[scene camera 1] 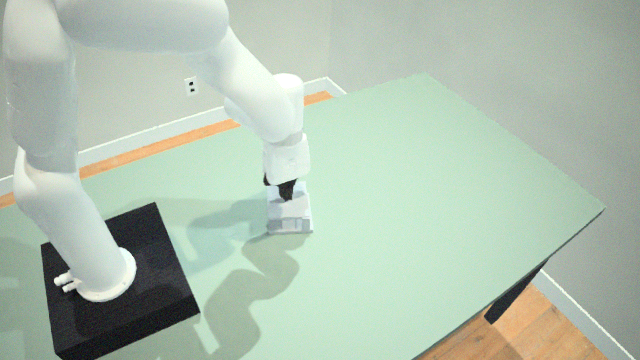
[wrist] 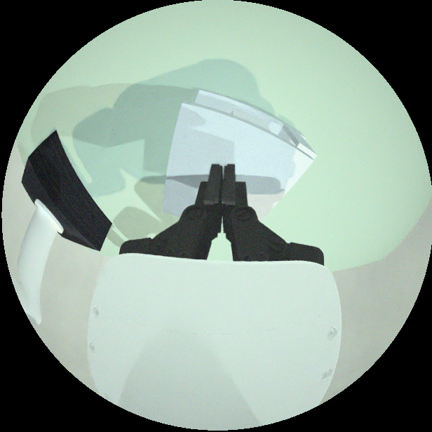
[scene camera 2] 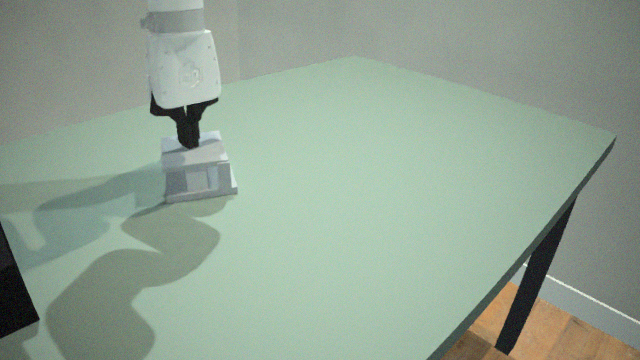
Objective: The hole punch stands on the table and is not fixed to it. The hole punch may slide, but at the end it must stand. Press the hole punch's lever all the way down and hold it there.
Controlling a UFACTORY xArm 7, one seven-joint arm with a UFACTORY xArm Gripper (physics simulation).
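Where they show: gripper, fingertip midpoint: point(scene camera 1: 286, 197) point(scene camera 2: 189, 145); arm's base, origin of the base link: point(scene camera 1: 106, 274).
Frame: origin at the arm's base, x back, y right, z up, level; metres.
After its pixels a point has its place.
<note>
The pale grey-white hole punch point(scene camera 1: 290, 225) @[y 0.055, x -0.406, z -0.055 m] point(scene camera 2: 200, 181) @[y 0.055, x -0.407, z -0.052 m] stands upright on the green table point(scene camera 1: 425, 190) @[y 0.139, x -0.785, z -0.078 m] point(scene camera 2: 380, 200) @[y 0.252, x -0.585, z -0.078 m] point(wrist: 320, 75). Its lever point(scene camera 1: 297, 207) @[y 0.041, x -0.435, z -0.022 m] point(scene camera 2: 207, 153) @[y 0.040, x -0.434, z -0.022 m] point(wrist: 200, 145) is the broad flat plate on top. My gripper point(scene camera 1: 286, 199) @[y -0.001, x -0.430, z -0.021 m] point(scene camera 2: 189, 146) @[y -0.001, x -0.430, z -0.021 m] point(wrist: 224, 180) is shut, with nothing between its fingers. Its fingertips point down and appear to rest on the lever's upper face, near the middle of its width. The fingers hide a small part of the lever. How far down the lever is pressed, I cannot tell for certain.
The arm's black base block point(scene camera 1: 145, 235) @[y -0.052, x -0.104, z 0.000 m] point(scene camera 2: 12, 295) @[y 0.132, x -0.124, z -0.034 m] point(wrist: 65, 195) stands on the table to the left of the hole punch. The arm's shadow falls on the table around the punch. A black table leg point(scene camera 1: 515, 292) point(scene camera 2: 537, 275) shows below the right edge.
</note>
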